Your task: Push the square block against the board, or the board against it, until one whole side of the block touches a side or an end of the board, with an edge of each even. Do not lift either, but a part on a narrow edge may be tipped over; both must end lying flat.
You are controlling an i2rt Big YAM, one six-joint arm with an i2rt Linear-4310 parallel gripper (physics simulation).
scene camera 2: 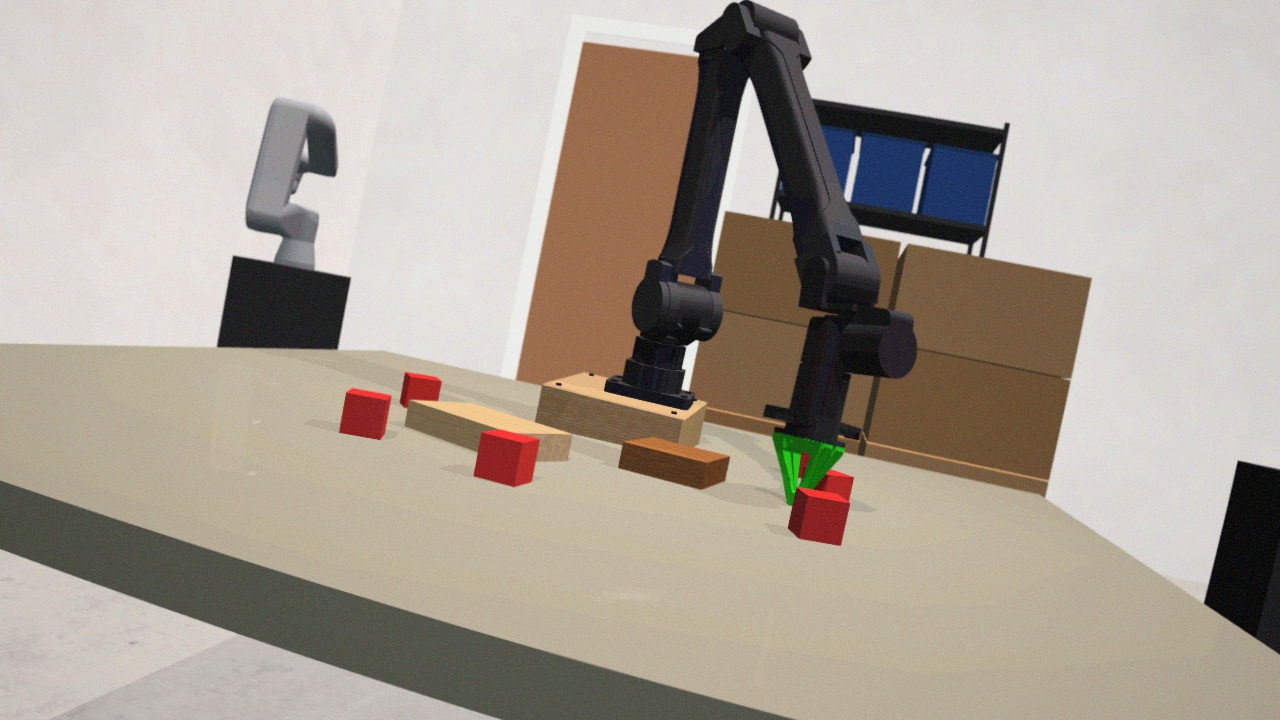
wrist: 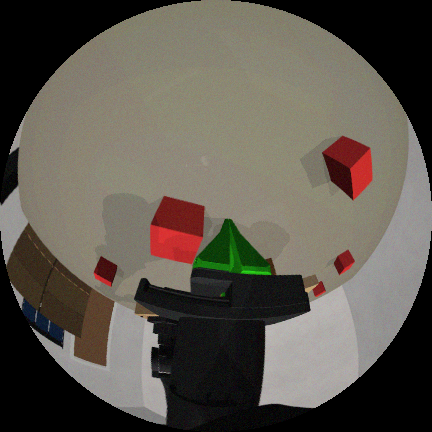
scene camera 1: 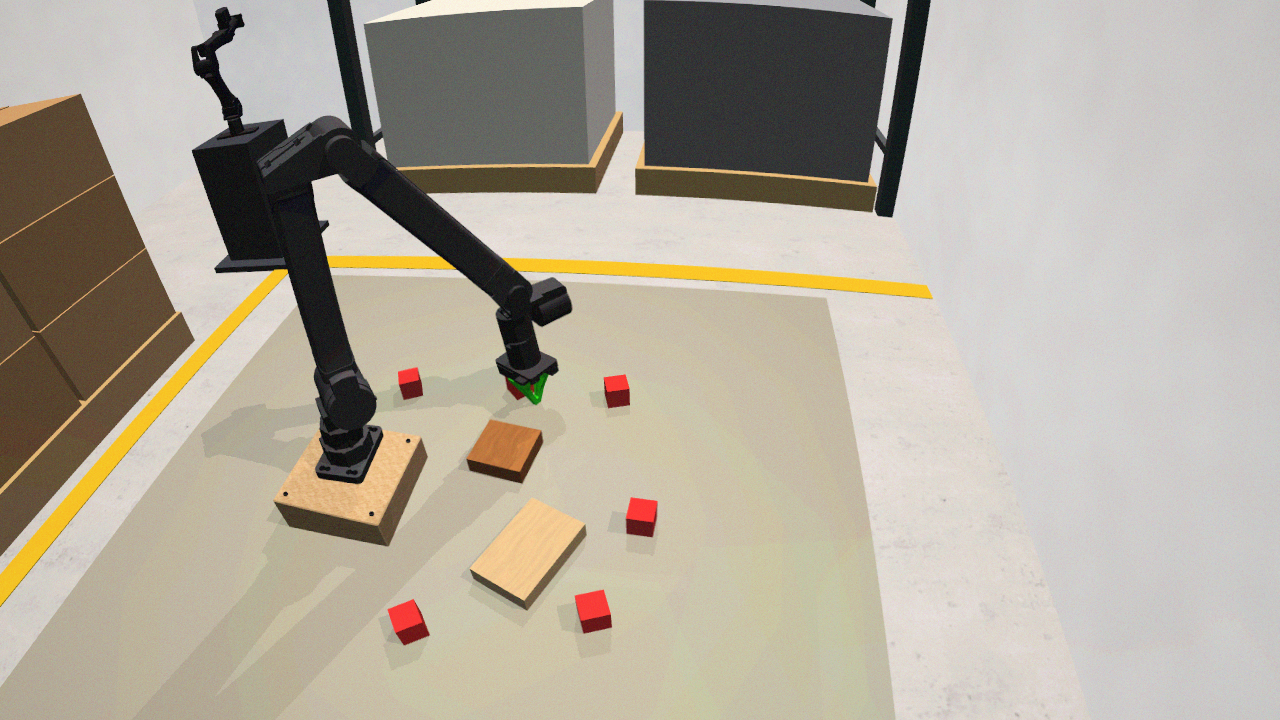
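Seen in the pictures: gripper, between the fingertips: (wrist: pixel 226 222) (scene camera 1: pixel 537 402); arm's base, origin of its link: (scene camera 2: pixel 649 397) (wrist: pixel 170 320) (scene camera 1: pixel 351 455).
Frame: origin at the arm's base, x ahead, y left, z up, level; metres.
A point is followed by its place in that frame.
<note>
The square block (scene camera 1: pixel 504 446) @(x 0.253, y 0.069, z -0.030 m) (scene camera 2: pixel 673 463) @(x 0.302, y 0.075, z -0.040 m), dark brown, lies flat in front of the arm's base. The board (scene camera 1: pixel 529 549) @(x 0.328, y -0.133, z -0.030 m) (scene camera 2: pixel 487 426) @(x 0.389, y -0.110, z -0.031 m), pale wood, lies flat, turned at an angle, with a gap between it and the block. In the wrist view both are mostly hidden behind the gripper's body. My gripper (scene camera 1: pixel 536 400) @(x 0.284, y 0.211, z -0.060 m) (scene camera 2: pixel 791 499) @(x 0.284, y 0.211, z -0.060 m) (wrist: pixel 226 222) @(x 0.284, y 0.211, z -0.060 m) has green fingers, shut and empty. It points down, low over the mat beyond the block's far side in scene view 1, apart from the block. I cannot tell whether the tips touch the mat.
A red cube (scene camera 1: pixel 517 388) (wrist: pixel 177 230) @(x 0.263, y 0.256, z -0.021 m) is close beside the fingers. Other red cubes (scene camera 1: pixel 616 391) @(x 0.431, y 0.206, z -0.022 m) (scene camera 1: pixel 409 383) @(x 0.035, y 0.211, z -0.023 m) stand either side of it. More cubes (scene camera 1: pixel 641 516) @(x 0.487, y -0.071, z -0.020 m) (scene camera 1: pixel 593 611) @(x 0.430, y -0.234, z -0.020 m) (scene camera 1: pixel 408 622) @(x 0.182, y -0.278, z -0.020 m) stand around the board. The wooden base (scene camera 1: pixel 336 519) @(x 0.019, y -0.127, z -0.009 m) (scene camera 2: pixel 617 425) @(x 0.103, y -0.021, z -0.036 m) is left of the block in scene view 1.
</note>
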